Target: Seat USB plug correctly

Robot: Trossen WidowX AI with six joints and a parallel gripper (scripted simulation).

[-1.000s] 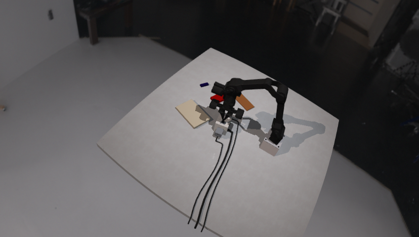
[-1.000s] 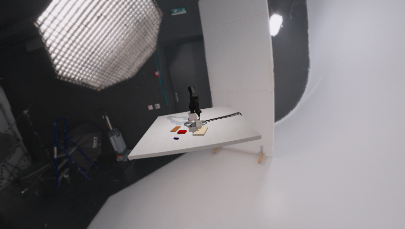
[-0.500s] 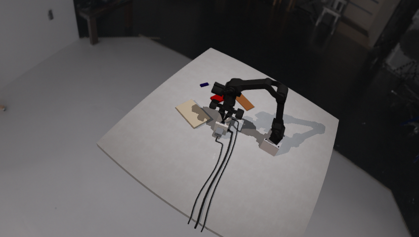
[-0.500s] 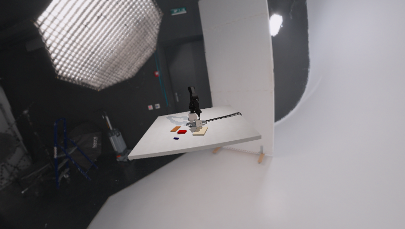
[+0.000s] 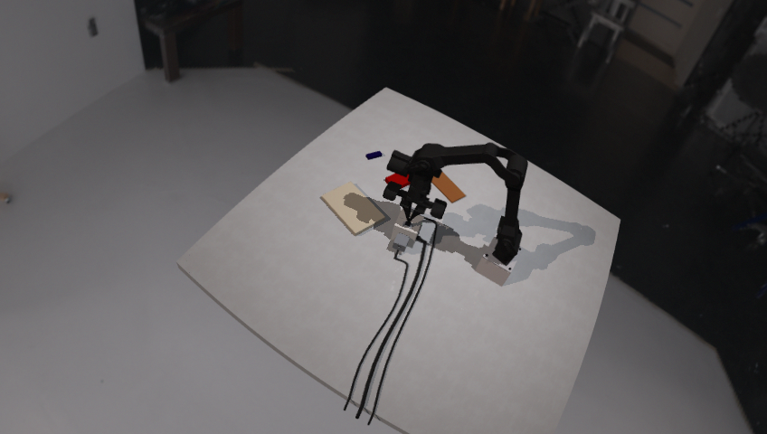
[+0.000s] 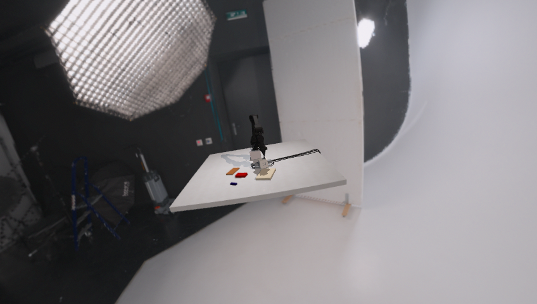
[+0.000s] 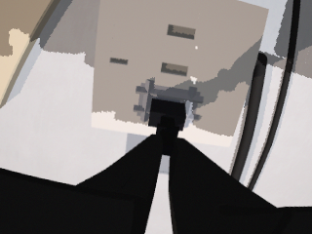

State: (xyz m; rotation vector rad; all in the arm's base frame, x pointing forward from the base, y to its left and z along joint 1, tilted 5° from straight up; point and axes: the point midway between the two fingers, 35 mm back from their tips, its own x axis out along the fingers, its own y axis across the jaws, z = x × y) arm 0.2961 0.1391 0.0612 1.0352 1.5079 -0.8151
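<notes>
The black USB plug is 20 mm below my gripper tip.
</notes>
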